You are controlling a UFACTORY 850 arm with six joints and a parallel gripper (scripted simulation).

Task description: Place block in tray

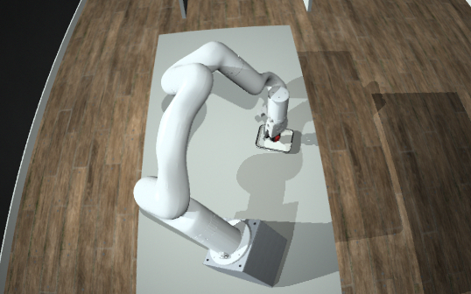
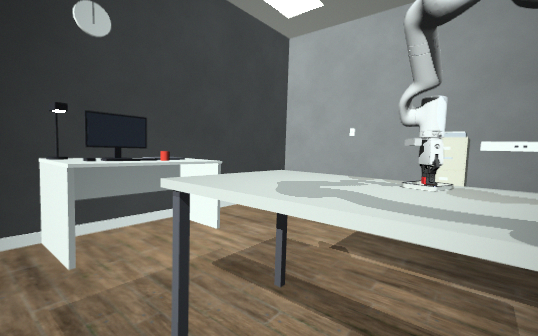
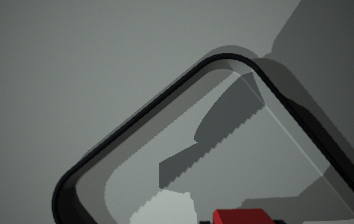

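Now: the white tray 30 mm below my hand. The rest, counted from my hand: red block: 10 mm below.
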